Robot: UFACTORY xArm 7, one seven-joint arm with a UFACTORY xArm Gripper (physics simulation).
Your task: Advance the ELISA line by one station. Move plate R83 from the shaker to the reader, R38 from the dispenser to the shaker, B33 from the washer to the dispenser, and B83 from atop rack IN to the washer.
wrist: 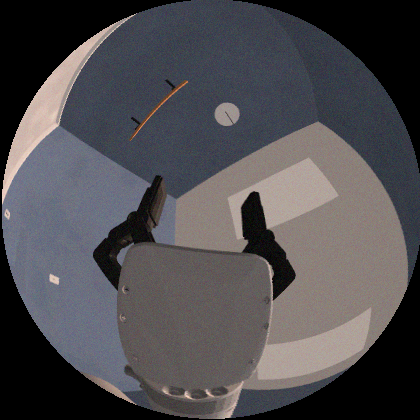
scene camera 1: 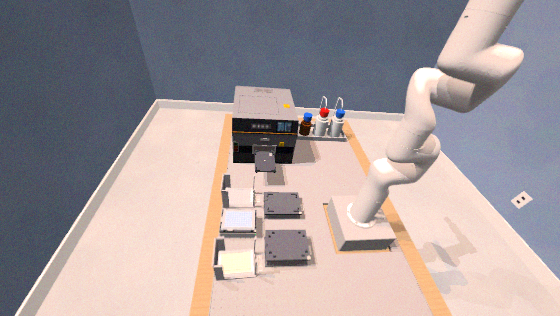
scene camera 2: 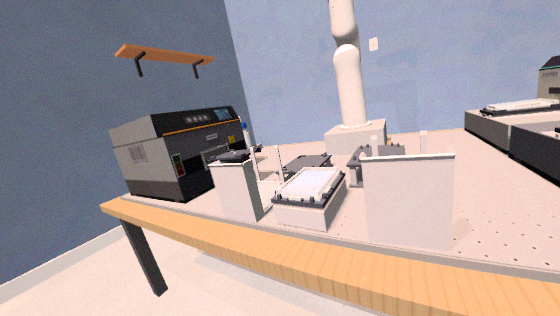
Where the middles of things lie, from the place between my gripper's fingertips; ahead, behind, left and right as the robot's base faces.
Right now my hand is 43 cm short of the pale blue well plate point(scene camera 2: 310, 181), 35 cm to the right of it and 104 cm above it. The rest, counted from my hand: cream plate point(scene camera 1: 235, 262): 40 cm ahead, 50 cm to the left, 107 cm below.
